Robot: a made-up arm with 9 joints. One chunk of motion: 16 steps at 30 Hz.
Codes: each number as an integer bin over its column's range. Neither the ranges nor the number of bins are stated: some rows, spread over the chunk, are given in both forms.
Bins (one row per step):
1: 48 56 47 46 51 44
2: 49 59 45 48 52 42
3: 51 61 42 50 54 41
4: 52 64 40 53 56 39
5: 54 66 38 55 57 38
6: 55 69 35 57 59 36
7: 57 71 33 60 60 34
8: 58 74 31 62 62 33
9: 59 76 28 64 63 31
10: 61 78 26 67 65 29
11: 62 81 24 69 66 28
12: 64 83 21 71 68 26
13: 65 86 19 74 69 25
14: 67 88 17 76 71 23
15: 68 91 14 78 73 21
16: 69 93 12 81 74 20
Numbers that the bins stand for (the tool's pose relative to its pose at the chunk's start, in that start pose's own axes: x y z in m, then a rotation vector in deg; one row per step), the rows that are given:
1: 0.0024 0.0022 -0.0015 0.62 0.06 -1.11
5: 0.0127 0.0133 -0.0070 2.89 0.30 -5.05
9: 0.0213 0.0244 -0.0130 5.16 0.55 -9.65
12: 0.0299 0.0322 -0.0173 6.93 0.75 -12.93
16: 0.0385 0.0433 -0.0227 9.45 0.99 -16.87
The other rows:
2: 0.0041 0.0056 -0.0027 1.12 0.10 -2.42
3: 0.0076 0.0078 -0.0045 1.63 0.18 -3.08
4: 0.0093 0.0111 -0.0058 2.38 0.26 -4.39
6: 0.0144 0.0167 -0.0088 3.39 0.38 -6.36
7: 0.0179 0.0189 -0.0100 4.15 0.42 -7.68
8: 0.0196 0.0222 -0.0112 4.66 0.51 -8.33
10: 0.0247 0.0267 -0.0142 5.92 0.63 -10.96
11: 0.0265 0.0300 -0.0155 6.42 0.67 -11.62
13: 0.0316 0.0356 -0.0185 7.69 0.79 -13.59
14: 0.0351 0.0378 -0.0197 8.19 0.87 -14.90
15: 0.0368 0.0411 -0.0215 8.70 0.95 -16.21

